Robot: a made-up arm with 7 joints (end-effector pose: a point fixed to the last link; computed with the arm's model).
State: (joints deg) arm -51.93 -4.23 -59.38 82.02 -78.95 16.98 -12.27
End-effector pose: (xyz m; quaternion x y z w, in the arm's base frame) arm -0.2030 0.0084 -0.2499 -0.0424 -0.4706 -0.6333 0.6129
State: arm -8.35 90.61 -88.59 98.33 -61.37 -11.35 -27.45
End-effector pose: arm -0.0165 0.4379 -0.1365 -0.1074 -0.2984 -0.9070 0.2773
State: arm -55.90 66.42 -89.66 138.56 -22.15 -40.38 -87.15
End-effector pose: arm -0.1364 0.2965 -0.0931 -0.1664 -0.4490 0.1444 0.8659
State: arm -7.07 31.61 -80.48 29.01 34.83 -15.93 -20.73
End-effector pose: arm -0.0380 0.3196 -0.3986 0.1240 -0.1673 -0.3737 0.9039
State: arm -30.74 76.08 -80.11 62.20 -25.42 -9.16 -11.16
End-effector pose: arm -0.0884 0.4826 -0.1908 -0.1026 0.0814 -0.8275 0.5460
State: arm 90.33 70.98 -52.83 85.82 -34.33 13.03 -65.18
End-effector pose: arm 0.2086 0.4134 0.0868 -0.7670 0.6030 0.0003 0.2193
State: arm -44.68 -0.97 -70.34 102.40 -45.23 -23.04 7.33
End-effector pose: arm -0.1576 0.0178 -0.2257 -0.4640 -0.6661 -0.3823 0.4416
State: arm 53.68 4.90 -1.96 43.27 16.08 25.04 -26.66
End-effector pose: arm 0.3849 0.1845 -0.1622 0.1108 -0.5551 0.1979 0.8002
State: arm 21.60 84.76 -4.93 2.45 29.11 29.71 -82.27
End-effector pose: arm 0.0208 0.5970 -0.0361 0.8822 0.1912 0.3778 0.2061
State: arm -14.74 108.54 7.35 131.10 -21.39 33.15 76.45
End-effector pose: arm 0.1230 0.3484 0.0503 0.3036 0.0870 -0.7734 0.5497
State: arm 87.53 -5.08 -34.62 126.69 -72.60 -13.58 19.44
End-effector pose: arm 0.2164 0.0692 0.0845 -0.4934 0.7356 0.2180 0.4098
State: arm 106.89 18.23 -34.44 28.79 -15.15 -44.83 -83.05
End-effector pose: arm 0.3846 0.2503 0.1757 -0.2602 0.8839 -0.3468 0.1751
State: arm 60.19 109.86 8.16 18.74 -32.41 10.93 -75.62
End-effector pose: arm -0.1121 0.5632 0.1163 -0.9445 -0.0628 -0.3050 0.1051
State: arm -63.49 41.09 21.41 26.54 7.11 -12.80 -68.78
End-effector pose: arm -0.2507 0.4538 -0.1911 0.8236 0.0261 -0.1479 0.5470
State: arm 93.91 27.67 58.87 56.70 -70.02 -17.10 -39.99
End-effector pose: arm 0.2862 0.4203 0.0811 0.6322 -0.5769 0.5133 0.0643
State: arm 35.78 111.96 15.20 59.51 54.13 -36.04 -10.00
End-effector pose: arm -0.0038 0.4898 0.2073 -0.5007 0.8648 0.0375 0.0027
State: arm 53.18 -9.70 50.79 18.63 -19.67 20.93 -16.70
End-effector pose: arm 0.3680 0.1138 -0.2397 -0.0251 -0.3334 0.2784 0.9004
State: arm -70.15 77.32 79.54 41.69 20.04 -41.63 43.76
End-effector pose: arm 0.0064 0.5734 -0.0159 0.3544 -0.4528 -0.4210 0.7016
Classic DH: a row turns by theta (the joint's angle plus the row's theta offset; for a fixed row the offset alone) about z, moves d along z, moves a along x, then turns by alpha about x. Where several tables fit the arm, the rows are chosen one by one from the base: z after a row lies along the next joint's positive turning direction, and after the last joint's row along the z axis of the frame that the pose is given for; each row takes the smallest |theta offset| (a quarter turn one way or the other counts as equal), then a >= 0, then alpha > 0; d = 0 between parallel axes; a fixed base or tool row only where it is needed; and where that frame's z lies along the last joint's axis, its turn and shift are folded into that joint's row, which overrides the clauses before.
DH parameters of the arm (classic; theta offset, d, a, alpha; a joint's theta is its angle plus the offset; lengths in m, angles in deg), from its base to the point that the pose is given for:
base (fixed): 0 0 0 90
joint 1: 90 -0.153 0 90
joint 2: 90 0 0 90
joint 3: 90 -0.304 0 90
joint 4: 0 0 0 -90
joint 5: 0 -0.142 0 -90
joint 6: -90 0 0 90
joint 7: 90 0 0 90
tool (fixed): -90 0 0 0

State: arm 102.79 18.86 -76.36 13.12 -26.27 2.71 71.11
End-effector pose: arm 0.4164 0.2663 0.1023 0.2902 -0.1237 -0.6173 0.7207
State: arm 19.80 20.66 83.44 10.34 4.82 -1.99 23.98
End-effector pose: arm 0.1403 0.3332 -0.3812 -0.0571 -0.4568 0.6085 0.6463
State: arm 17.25 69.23 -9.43 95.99 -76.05 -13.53 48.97
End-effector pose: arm 0.1699 0.4152 -0.0773 0.5397 0.0289 -0.7628 0.3549
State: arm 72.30 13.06 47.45 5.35 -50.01 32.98 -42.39
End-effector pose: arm 0.4139 0.2631 -0.1227 0.4360 -0.2976 0.2252 0.8189
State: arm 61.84 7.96 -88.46 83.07 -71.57 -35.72 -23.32
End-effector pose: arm 0.2994 0.0579 -0.1560 -0.0152 0.6474 0.6635 0.3747
